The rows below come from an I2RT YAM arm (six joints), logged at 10 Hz.
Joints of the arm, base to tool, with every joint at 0 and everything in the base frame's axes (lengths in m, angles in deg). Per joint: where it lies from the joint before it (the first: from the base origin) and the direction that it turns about. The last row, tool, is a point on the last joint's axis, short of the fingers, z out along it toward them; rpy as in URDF.
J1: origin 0 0 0.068 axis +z
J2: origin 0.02 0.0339 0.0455 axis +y
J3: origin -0.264 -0.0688 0 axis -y
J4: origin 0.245 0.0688 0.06 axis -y
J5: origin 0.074 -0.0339 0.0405 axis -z
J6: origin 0.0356 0 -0.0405 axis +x
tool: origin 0 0 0 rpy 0 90 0
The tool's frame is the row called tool.
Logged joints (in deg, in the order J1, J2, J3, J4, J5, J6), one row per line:
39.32 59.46 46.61 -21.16 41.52 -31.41
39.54 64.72 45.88 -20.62 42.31 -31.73
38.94 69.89 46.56 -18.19 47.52 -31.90
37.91 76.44 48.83 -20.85 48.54 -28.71
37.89 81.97 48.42 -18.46 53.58 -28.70
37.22 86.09 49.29 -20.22 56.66 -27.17
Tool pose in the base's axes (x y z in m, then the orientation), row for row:
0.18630 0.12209 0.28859 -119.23 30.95 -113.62
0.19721 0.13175 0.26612 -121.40 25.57 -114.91
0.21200 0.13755 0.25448 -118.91 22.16 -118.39
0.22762 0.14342 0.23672 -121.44 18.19 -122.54
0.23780 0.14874 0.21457 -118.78 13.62 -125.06
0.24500 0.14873 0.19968 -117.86 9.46 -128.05
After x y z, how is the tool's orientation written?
As angles about the fixed x, y, z axes (roll, pitch, yaw), in degrees.
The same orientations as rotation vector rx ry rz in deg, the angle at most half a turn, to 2 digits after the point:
-48.27 108.57 -39.77
-52.61 111.35 -42.88
-50.63 112.60 -49.86
-51.31 117.43 -52.94
-51.20 118.16 -60.35
-51.33 120.22 -65.99

